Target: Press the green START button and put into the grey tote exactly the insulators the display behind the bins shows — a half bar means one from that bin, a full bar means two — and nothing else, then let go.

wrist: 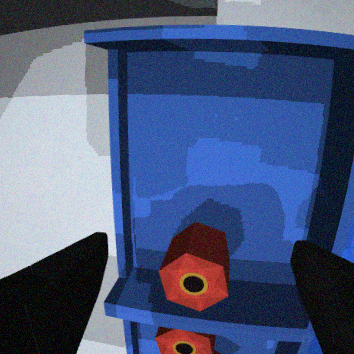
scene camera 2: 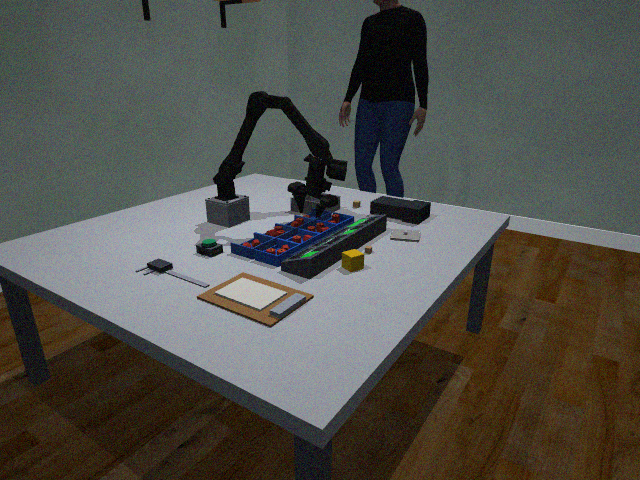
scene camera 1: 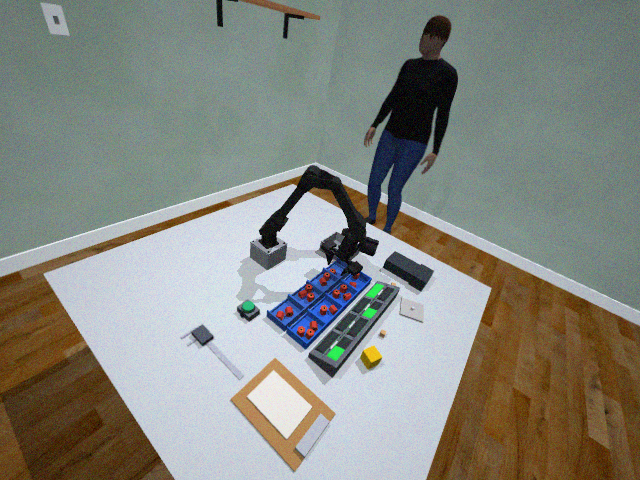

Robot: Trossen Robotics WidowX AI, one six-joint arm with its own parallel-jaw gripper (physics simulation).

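Observation:
The green START button (scene camera 1: 248, 306) (scene camera 2: 208, 241) stands left of the blue bins (scene camera 1: 296, 337) (scene camera 2: 266, 258) (wrist: 210, 33), which hold red insulators. The display (scene camera 1: 318, 358) (scene camera 2: 310, 268) behind them shows three lit green bars of differing length. My gripper (scene camera 1: 339, 264) (scene camera 2: 310, 210) (wrist: 201, 248) is open and empty, low over the far end bin of the row nearer the arm base. In the wrist view one red insulator (wrist: 194, 272) stands between and below the fingers, near the bin's divider; another (wrist: 184, 344) is past the divider. The grey tote (scene camera 1: 327, 246) (scene camera 2: 334, 202) is partly hidden behind the gripper; its contents are not visible.
A black block (scene camera 1: 408, 270) (scene camera 2: 400, 209) lies beyond the display. A yellow cube (scene camera 1: 371, 357) (scene camera 2: 352, 260), a small tan cube (scene camera 1: 382, 333) (scene camera 2: 368, 250) and a flat plate (scene camera 1: 411, 309) (scene camera 2: 405, 235) are behind it. A clipboard (scene camera 1: 279, 403) (scene camera 2: 250, 292) and calipers (scene camera 1: 202, 334) (scene camera 2: 159, 265) lie nearer the cameras. A person stands beyond the table.

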